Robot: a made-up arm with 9 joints. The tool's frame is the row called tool. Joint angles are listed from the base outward.
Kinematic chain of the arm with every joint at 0, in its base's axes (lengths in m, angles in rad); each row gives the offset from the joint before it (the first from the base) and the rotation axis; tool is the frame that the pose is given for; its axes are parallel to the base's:
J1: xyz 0 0 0.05 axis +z
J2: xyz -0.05 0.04 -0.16 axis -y
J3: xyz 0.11 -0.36 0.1 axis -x
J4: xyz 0 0.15 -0.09 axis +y
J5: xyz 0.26 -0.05 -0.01 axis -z
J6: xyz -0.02 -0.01 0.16 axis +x
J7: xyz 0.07 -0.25 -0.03 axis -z
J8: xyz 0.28 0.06 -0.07 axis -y
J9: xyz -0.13 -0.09 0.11 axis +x
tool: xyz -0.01 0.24 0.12
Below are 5 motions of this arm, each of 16 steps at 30 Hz.
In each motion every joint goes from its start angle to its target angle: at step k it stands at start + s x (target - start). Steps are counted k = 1, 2, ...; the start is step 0. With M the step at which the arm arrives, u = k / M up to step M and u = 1 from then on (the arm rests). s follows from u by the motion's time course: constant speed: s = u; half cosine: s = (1 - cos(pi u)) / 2; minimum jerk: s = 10 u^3 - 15 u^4 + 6 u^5.
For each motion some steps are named. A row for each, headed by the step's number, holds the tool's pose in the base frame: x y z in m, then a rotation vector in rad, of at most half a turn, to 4 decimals.
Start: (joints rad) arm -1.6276 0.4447 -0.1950 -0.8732 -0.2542 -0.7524 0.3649 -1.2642 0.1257
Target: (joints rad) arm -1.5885 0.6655 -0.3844 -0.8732 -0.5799 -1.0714 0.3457 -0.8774 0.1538
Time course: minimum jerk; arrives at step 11
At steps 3, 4, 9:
3: -0.3114 0.1937 0.8599 -0.1739 -0.4544 -2.2499
4: -0.2892 0.2331 0.8460 -0.2855 -0.5088 -2.2431
9: -0.1919 0.4219 0.7116 -0.8997 -0.8252 -2.1376

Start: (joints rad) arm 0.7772 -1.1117 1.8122 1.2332 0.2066 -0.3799 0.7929 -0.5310 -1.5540
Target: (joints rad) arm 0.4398 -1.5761 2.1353 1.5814 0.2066 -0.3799 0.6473 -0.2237 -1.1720
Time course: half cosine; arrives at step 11
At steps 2, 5, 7, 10, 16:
2: 0.8061 -0.1647 -0.2388 1.7768 0.0453 0.7508
5: 0.7980 -0.2702 -0.2667 1.7002 0.1488 0.5651
7: 0.7786 -0.3447 -0.2894 1.6623 0.2166 0.4058
10: 0.7495 -0.4083 -0.3137 1.6438 0.2695 0.2455
16: 0.7470 -0.4126 -0.3157 1.6431 0.2729 0.2335

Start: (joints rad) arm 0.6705 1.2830 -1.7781 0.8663 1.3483 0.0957 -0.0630 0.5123 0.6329
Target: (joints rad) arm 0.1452 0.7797 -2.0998 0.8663 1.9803 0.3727 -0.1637 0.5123 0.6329
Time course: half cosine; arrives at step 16
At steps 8, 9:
8: 0.1205 -0.3542 0.2701 1.5523 0.4388 0.0918
9: 0.1102 -0.3639 0.2702 1.5464 0.4491 -0.0309

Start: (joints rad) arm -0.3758 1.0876 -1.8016 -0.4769 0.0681 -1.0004 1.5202 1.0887 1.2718
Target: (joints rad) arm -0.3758 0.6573 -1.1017 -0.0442 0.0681 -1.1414 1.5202 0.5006 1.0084
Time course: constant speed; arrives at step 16
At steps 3, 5, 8, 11, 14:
3: -0.2123 -0.5288 0.1274 0.9427 -2.2821 -1.3894
5: -0.2297 -0.5411 0.1676 0.8696 -2.2352 -1.3746
8: -0.2431 -0.5515 0.2360 0.7574 -2.1475 -1.3551
11: -0.2376 -0.5529 0.3109 0.6421 -2.0403 -1.3399
14: -0.2098 -0.5463 0.3877 0.5235 -1.9155 -1.3296

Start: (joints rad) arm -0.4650 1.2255 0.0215 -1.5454 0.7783 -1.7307 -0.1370 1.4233 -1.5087
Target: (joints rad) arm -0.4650 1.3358 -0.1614 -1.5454 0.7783 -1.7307 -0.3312 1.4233 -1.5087
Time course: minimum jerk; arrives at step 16
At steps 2, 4, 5, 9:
2: -0.7379 -0.3910 -0.1280 0.7288 0.1035 1.9603
4: -0.7303 -0.3988 -0.1294 0.7327 0.1174 1.9790
5: -0.7236 -0.4055 -0.1304 0.7358 0.1299 1.9952
9: -0.6827 -0.4403 -0.1348 0.7489 0.2094 2.0857

